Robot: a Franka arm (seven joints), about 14 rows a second.
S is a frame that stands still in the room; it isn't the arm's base.
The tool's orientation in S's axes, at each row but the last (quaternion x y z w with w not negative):
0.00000 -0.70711 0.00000 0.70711
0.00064 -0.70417 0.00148 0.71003
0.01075 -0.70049 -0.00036 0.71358
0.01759 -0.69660 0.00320 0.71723
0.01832 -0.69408 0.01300 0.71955
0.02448 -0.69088 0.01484 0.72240
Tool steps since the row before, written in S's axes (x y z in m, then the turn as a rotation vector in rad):
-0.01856 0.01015 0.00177 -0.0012 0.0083 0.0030
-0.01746 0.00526 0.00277 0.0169 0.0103 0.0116
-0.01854 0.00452 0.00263 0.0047 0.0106 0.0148
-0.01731 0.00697 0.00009 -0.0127 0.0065 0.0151
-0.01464 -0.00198 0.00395 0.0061 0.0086 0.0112
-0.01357 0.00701 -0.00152 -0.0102 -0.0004 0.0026
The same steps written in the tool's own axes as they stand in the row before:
0.00177 0.01015 0.01856 0.0030 0.0083 0.0012
0.00263 0.00531 0.01747 0.0118 0.0102 -0.0168
0.00221 0.00483 0.01852 0.0147 0.0108 -0.0046
-0.00056 0.00747 0.01709 0.0146 0.0072 0.0129
0.00343 -0.00130 0.01485 0.0114 0.0084 -0.0061
-0.00221 0.00773 0.01308 0.0021 0.0002 0.0103

